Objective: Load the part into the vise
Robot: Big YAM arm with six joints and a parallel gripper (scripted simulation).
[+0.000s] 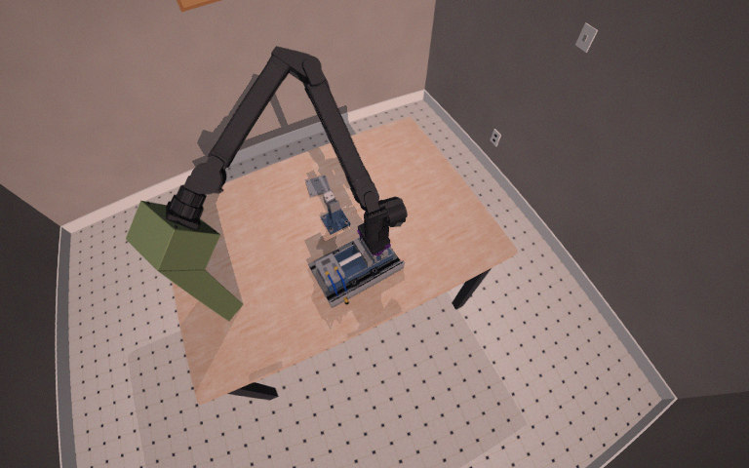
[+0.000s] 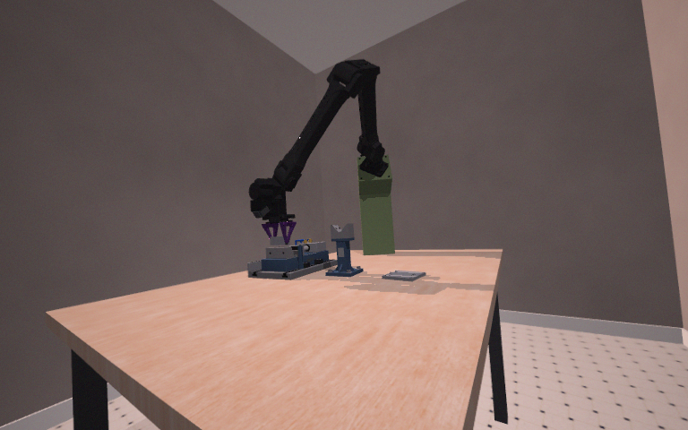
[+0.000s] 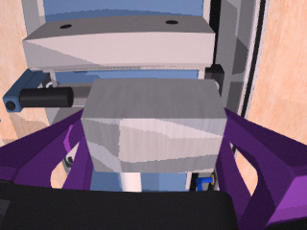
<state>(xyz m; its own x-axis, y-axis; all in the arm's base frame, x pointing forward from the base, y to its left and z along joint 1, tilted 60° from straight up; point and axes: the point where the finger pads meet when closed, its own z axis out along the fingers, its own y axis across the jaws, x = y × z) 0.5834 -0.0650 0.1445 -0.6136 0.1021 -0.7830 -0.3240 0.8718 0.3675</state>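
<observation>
My gripper is now 4 cm above the fixed jaw, 3 cm to the right of it and 2 cm short of it. Also, from my hand: work stop rod (6 cm to the left, 3 cm below, 3 cm behind); moving jaw (4 cm below, 4 cm behind); part (1 cm below).
</observation>
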